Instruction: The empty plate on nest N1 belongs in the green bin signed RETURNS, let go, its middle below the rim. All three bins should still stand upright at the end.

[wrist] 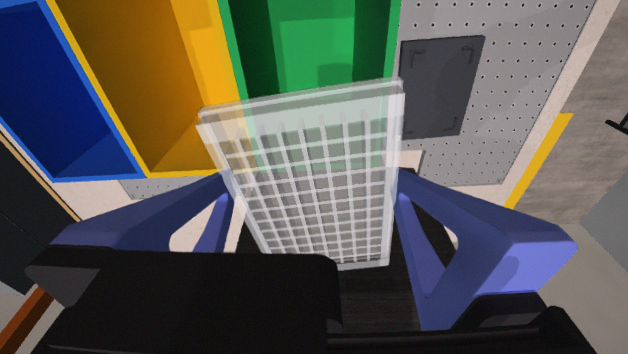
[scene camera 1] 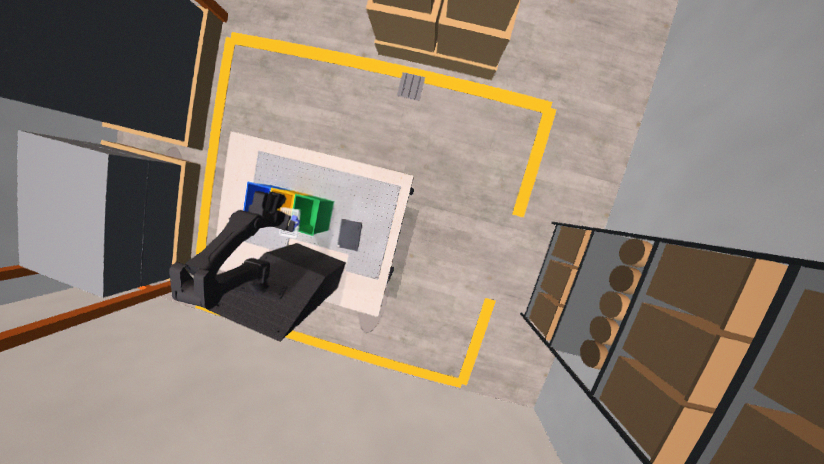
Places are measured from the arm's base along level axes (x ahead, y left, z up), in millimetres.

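Pixels of known places: gripper, fingertip midpoint: (wrist: 313,177) (scene camera 1: 290,219); arm's base, link origin: (scene camera 1: 260,288).
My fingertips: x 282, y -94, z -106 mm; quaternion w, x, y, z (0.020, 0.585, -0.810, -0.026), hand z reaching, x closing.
For each thing: its top centre in the pictures, then the offset to it from my fingertips. "pt": a spot on its surface instead. Level surfaces: height alone.
- clear plate, top centre: (wrist: 318,217) (scene camera 1: 288,223) dy +2, dx -15, dz +15 mm
- green bin, top centre: (wrist: 314,85) (scene camera 1: 304,214) dy -6, dx +14, dz -103 mm
- dark pad with corner brackets, surface spot: (wrist: 442,90) (scene camera 1: 351,234) pt dy -181, dx -107, dz -271 mm
- yellow bin, top centre: (wrist: 167,96) (scene camera 1: 279,208) dy +120, dx +48, dz -103 mm
- blue bin, top centre: (wrist: 44,109) (scene camera 1: 256,202) dy +246, dx +82, dz -103 mm
- perforated grey board, surface height: dz -283 mm
My gripper (scene camera 1: 291,223) (wrist: 313,177) is shut on the clear plate (scene camera 1: 287,231) (wrist: 320,210), one blue finger on each long side. The plate is a see-through grid of wells and is held up off the table, tilted in the wrist view. The green bin (scene camera 1: 324,215) (wrist: 315,45) stands upright behind it; the plate's far end overlaps the near part of this bin and the edge of the yellow bin in the wrist view. Their exact height difference cannot be told. The RETURNS sign cannot be read. A dark pad with corner brackets (scene camera 1: 349,234) (wrist: 442,90) holds no plate.
The yellow bin (scene camera 1: 286,198) (wrist: 135,75) and the blue bin (scene camera 1: 250,193) (wrist: 50,100) stand upright in a row left of the green one. A perforated grey board (scene camera 1: 369,198) (wrist: 530,50) lies under them. The black arm base block (scene camera 1: 288,288) is at the table's near side.
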